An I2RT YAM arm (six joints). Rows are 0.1 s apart.
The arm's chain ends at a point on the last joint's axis. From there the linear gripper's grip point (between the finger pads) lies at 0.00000 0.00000 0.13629 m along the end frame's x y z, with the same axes.
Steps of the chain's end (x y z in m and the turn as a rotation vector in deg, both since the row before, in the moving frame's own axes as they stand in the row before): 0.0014 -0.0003 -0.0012 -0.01 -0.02 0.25; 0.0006 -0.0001 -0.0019 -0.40 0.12 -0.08; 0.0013 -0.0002 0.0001 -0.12 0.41 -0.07; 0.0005 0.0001 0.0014 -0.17 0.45 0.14; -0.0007 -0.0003 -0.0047 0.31 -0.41 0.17; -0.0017 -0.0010 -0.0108 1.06 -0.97 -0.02; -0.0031 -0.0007 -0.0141 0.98 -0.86 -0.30
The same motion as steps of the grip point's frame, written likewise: 0.0014 -0.0003 -0.0012 -0.01 -0.02 0.25; 0.0009 0.0009 -0.0019 -0.40 0.12 -0.08; 0.0023 0.0001 0.0001 -0.12 0.41 -0.07; 0.0016 0.0005 0.0014 -0.17 0.45 0.14; -0.0017 -0.0010 -0.0047 0.31 -0.41 0.17; -0.0040 -0.0035 -0.0108 1.06 -0.97 -0.02; -0.0052 -0.0030 -0.0141 0.98 -0.86 -0.30
